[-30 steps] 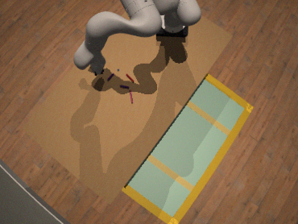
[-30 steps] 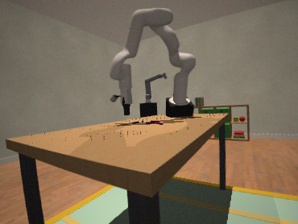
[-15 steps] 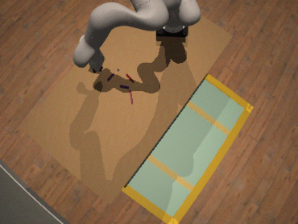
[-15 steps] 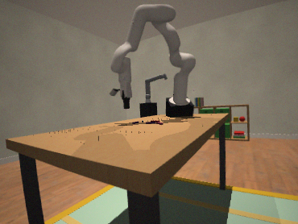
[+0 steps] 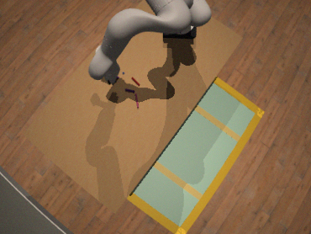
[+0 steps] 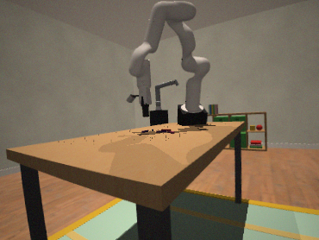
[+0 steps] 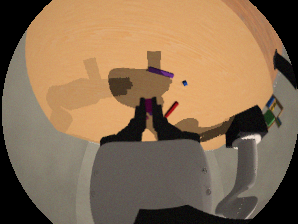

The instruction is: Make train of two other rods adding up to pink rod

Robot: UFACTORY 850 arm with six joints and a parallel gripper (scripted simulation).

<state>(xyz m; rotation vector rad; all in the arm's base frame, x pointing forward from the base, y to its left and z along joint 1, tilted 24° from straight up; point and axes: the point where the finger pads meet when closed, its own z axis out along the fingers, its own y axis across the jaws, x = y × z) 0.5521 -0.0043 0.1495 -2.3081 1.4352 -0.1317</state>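
My gripper is now 3 cm past the pink rod, 16 cm to the right of it and 11 cm above it. The rest, counted from my hand: magenta rod 2 cm below; red rod 11 cm behind, 6 cm to the left, 11 cm below; tiny blue rod 9 cm behind, 4 cm to the right, 11 cm below.
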